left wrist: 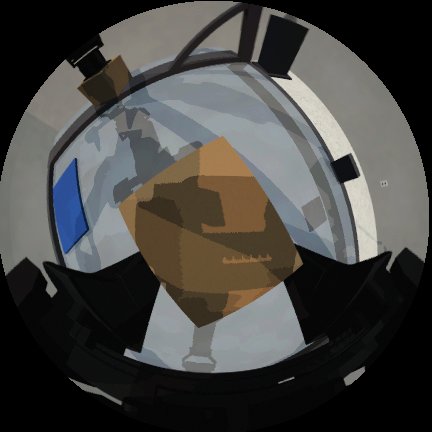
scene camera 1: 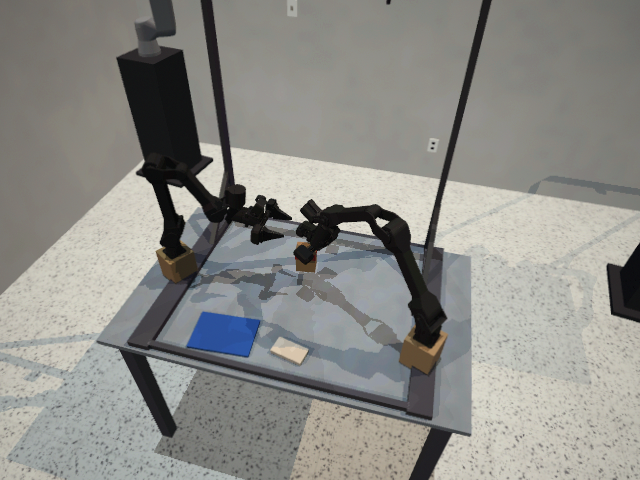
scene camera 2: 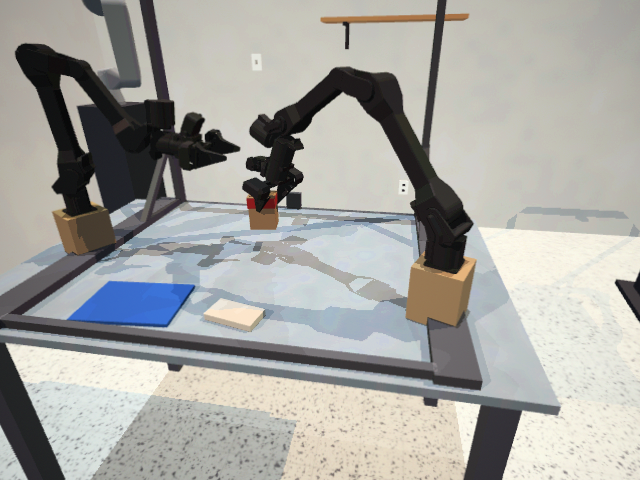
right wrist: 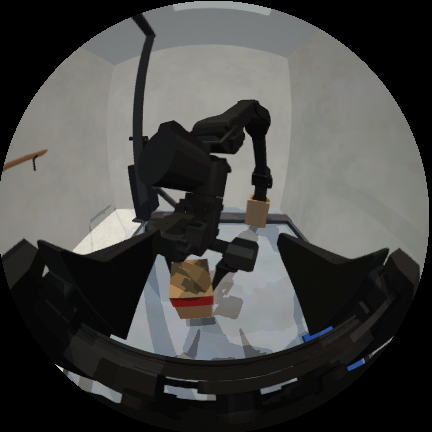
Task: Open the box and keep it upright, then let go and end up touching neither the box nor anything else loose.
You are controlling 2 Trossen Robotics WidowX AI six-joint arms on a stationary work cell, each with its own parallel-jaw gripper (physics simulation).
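Places are measured from the left arm's base along level axes (x ahead, y left, z up), in millimetres.
Where they show: left gripper, between the fingertips: (left wrist: 220,244) (scene camera 2: 267,207) (right wrist: 190,283); right gripper, between the fingertips: (scene camera 1: 288,227) (scene camera 2: 233,153) (right wrist: 220,237); left arm's base, origin of its link: (scene camera 1: 426,336) (scene camera 2: 444,262) (right wrist: 259,197); right arm's base, origin of its link: (left wrist: 97,69) (scene camera 1: 174,251) (scene camera 2: 80,210).
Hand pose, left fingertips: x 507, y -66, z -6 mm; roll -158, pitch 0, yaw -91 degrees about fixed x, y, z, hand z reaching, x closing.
Things, the pixels of their top centre, and the offset from my left fingertips.
- orange-brown box, centre of its top: (right wrist: 189,276) (scene camera 2: 262,194) (scene camera 1: 306,248) 6 mm left, 9 mm ahead, 38 mm up
- flat blue mat, centre of its top: (scene camera 2: 135,300) (left wrist: 64,205) (right wrist: 337,354) (scene camera 1: 224,332) 385 mm left, 63 mm ahead, 108 mm down
- cream block, centre of its top: (scene camera 2: 234,311) (scene camera 1: 289,349) 304 mm left, 156 mm back, 100 mm down
The orange-brown box (scene camera 1: 306,266) (scene camera 2: 263,220) (left wrist: 215,215) (right wrist: 195,312) is upright in the air, above its shadow on the table. Its lid with a red band sits on the body. My left gripper (scene camera 1: 308,252) (scene camera 2: 270,202) (left wrist: 220,244) (right wrist: 190,283) points down and is shut on the box, one finger at either side of the lid. The far finger is partly hidden in scene camera 2. My right gripper (scene camera 1: 286,227) (scene camera 2: 232,153) is open and empty, roughly level, left of and above the box, with its fingers pointing towards the left gripper's side.
A flat blue mat (scene camera 1: 223,333) (scene camera 2: 135,303) (left wrist: 70,206) lies at the front left of the table. A cream block (scene camera 1: 289,350) (scene camera 2: 234,314) lies to its right. Dark rails edge the table, and upright posts (scene camera 1: 219,103) (scene camera 2: 433,82) stand at the back corners.
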